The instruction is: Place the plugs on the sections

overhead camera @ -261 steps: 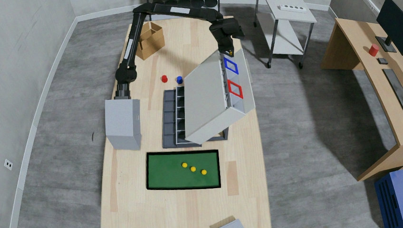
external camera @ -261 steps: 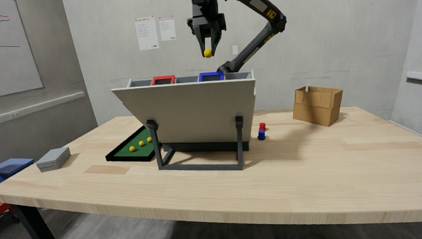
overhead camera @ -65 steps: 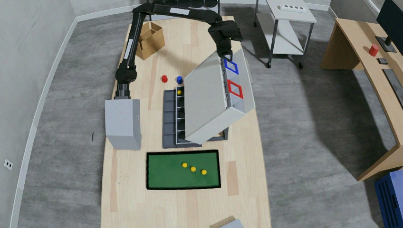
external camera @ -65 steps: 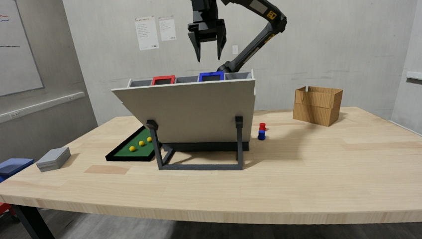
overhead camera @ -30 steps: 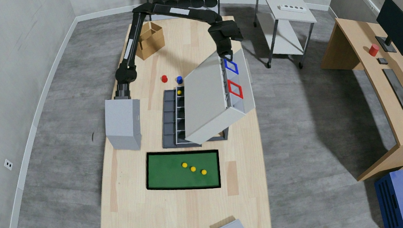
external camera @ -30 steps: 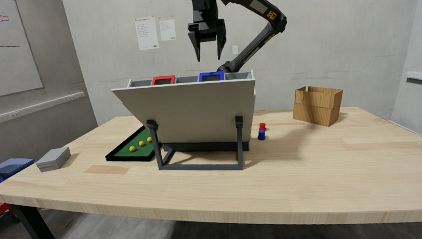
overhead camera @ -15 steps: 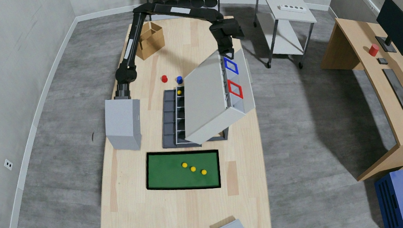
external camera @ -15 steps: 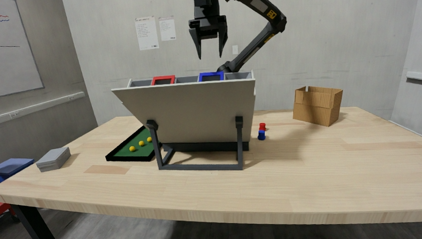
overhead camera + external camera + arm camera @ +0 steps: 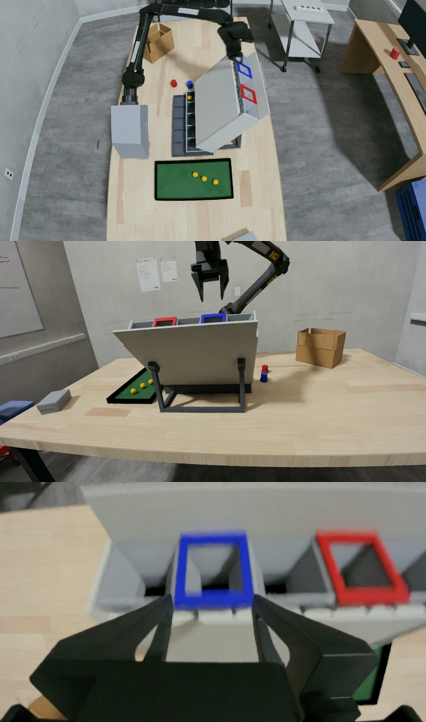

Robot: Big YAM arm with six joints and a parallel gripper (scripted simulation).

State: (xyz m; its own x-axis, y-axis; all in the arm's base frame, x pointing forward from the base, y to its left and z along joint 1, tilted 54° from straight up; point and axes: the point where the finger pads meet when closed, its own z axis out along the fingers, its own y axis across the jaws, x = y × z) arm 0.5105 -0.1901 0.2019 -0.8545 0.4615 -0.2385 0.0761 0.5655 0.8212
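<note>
Right now the green tray is 260 mm behind my hand, 390 mm to the right of it and 390 mm below it. Also, from my hand: grey cover (120 mm behind, 70 mm to the right, 190 mm below); grey box (60 mm behind, 760 mm to the right, 370 mm below).
</note>
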